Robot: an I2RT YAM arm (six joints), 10 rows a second.
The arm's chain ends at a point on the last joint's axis. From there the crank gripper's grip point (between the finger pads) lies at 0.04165 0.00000 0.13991 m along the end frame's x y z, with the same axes.
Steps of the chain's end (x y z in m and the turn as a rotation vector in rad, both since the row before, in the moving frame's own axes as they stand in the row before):
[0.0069, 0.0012, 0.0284, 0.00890, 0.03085, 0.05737]
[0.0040, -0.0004, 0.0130, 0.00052, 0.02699, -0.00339]
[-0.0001, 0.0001, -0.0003, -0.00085, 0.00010, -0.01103]
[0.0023, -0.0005, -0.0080, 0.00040, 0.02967, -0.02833]
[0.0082, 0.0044, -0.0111, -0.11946, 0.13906, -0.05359]
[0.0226, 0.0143, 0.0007, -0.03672, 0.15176, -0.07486]
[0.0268, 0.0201, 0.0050, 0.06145, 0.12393, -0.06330]
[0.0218, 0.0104, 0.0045, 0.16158, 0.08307, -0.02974]
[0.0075, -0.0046, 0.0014, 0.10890, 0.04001, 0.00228]
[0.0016, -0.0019, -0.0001, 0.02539, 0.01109, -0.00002]
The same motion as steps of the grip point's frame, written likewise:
[0.0112, 0.0025, 0.0271, 0.00890, 0.03085, 0.05737]
[0.0078, -0.0006, 0.0118, 0.00052, 0.02699, -0.00339]
[-0.0001, -0.0002, -0.0003, -0.00085, 0.00010, -0.01103]
[0.0064, -0.0018, -0.0093, 0.00040, 0.02967, -0.02833]
[0.0275, 0.0179, -0.0191, -0.11946, 0.13906, -0.05359]
[0.0433, 0.0154, -0.0072, -0.03672, 0.15176, -0.07486]
[0.0434, 0.0085, -0.0016, 0.06145, 0.12393, -0.06330]
[0.0329, -0.0132, -0.0013, 0.16158, 0.08307, -0.02974]
[0.0131, -0.0196, -0.0012, 0.10890, 0.04001, 0.00228]
[0.0031, -0.0054, -0.0006, 0.02539, 0.01109, -0.00002]

